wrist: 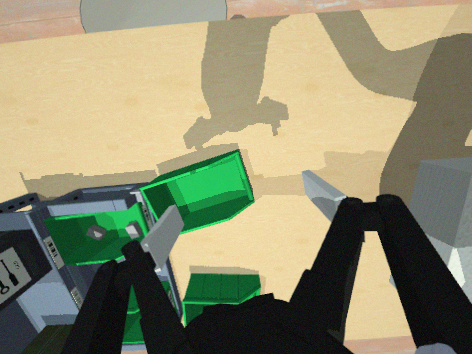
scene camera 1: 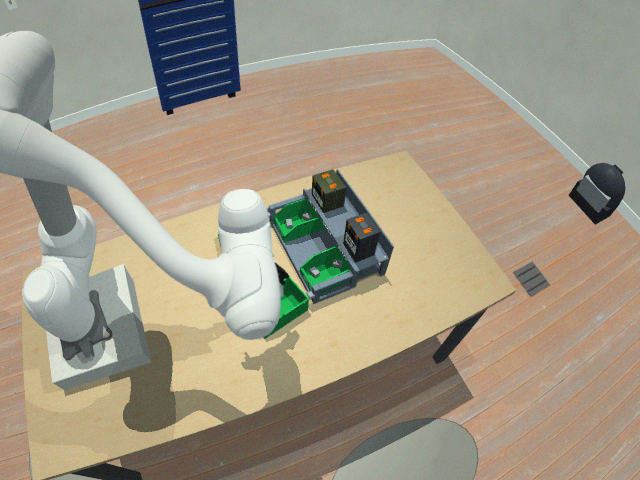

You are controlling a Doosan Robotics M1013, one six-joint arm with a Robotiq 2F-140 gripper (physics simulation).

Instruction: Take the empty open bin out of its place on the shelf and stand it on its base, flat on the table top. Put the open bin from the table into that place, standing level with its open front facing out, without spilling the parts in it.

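Where they show: gripper, fingertip midpoint: [wrist: 239,199]; arm's base, origin of the base link: [scene camera 1: 81,325].
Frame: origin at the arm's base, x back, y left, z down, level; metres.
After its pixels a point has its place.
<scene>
The empty green bin [scene camera 1: 293,303] {x -0.655, y -0.227, z 0.087 m} [wrist: 215,187] {x -0.578, y -0.220, z 0.087 m} stands on its base on the table beside the shelf's front corner; whether they touch is unclear. My gripper [wrist: 239,199] {x -0.522, y -0.257, z -0.075 m} is wide open with nothing between its fingers. One finger overlaps this bin's edge in the wrist view, the other is over bare table. In the scene view the arm hides the fingers. The other table bin [wrist: 222,287] {x -0.619, y 0.009, z 0.052 m} is partly behind the gripper's body; its parts are hidden, and a green sliver shows past the arm in the scene view. The blue-grey shelf [scene camera 1: 368,271] {x -0.933, y -0.258, z 0.084 m} [wrist: 45,295] {x -0.929, y -0.115, z -0.012 m} has a vacant place between two bins.
Two green bins with grey parts, one [scene camera 1: 299,219] {x -0.853, y 0.056, z 0.081 m} at the far side and one [scene camera 1: 326,266] {x -0.822, y -0.167, z 0.081 m} [wrist: 112,235] {x -0.834, y -0.162, z 0.081 m} at the near side, flank the vacant place. An olive case [scene camera 1: 330,195] {x -0.917, y -0.033, z -0.092 m} and a black case [scene camera 1: 361,240] {x -0.873, y -0.253, z -0.125 m} [wrist: 15,265] {x -0.872, y -0.214, z -0.050 m} stand behind them on the shelf.
</scene>
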